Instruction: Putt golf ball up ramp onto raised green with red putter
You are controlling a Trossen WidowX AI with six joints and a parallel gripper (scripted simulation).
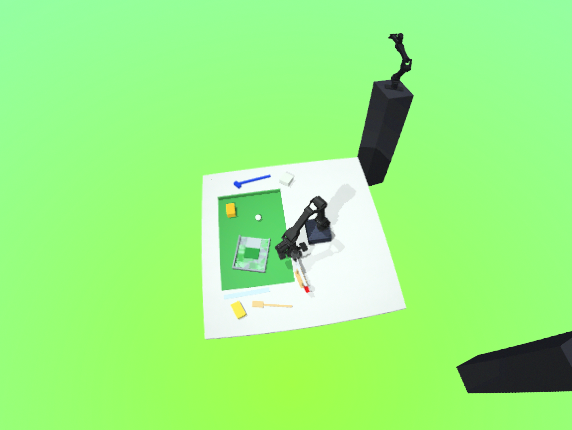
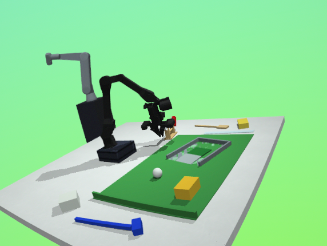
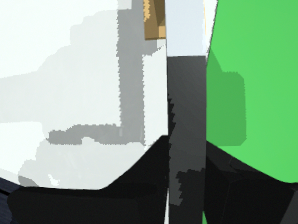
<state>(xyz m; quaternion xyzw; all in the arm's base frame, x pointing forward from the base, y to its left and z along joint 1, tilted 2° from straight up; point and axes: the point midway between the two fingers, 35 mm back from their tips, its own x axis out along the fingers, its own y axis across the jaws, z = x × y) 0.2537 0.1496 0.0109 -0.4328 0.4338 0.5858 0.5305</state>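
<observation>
The tan stand lies 10 mm behind my gripper tip, 130 mm to the left of it and 20 mm below it. Round my gripper tip: yellow block: 320 mm ahead, 510 mm to the right, 20 mm below; white block: 150 mm behind, 650 mm to the right, 30 mm below; white golf ball: 140 mm ahead, 390 mm to the right, 20 mm below.
</observation>
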